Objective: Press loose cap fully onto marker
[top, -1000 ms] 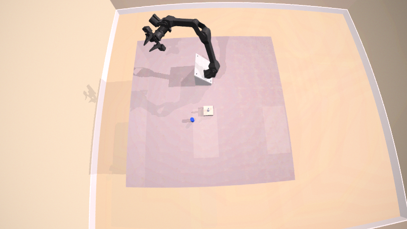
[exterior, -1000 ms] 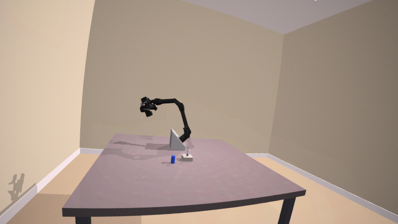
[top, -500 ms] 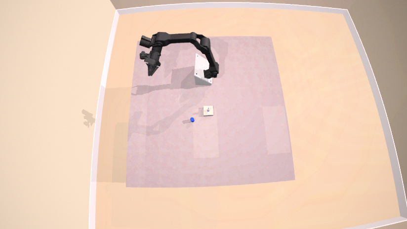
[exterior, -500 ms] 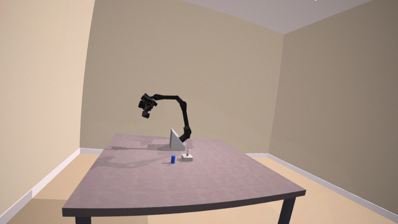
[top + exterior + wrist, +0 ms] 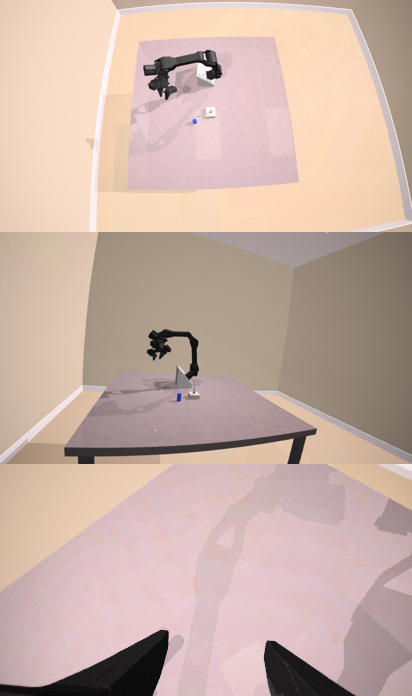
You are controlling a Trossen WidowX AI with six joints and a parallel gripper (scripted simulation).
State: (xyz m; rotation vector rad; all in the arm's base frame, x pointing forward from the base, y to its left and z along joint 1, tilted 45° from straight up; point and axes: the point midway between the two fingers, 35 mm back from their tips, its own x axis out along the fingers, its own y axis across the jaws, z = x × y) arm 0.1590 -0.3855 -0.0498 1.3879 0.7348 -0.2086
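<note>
My gripper tip is 24 cm above the blue cap, 16 cm to the right of it and 12 cm short of it. The rest, counted from my gripper tip: beige holder block (29 cm to the left, 25 cm below, 6 cm ahead).
</note>
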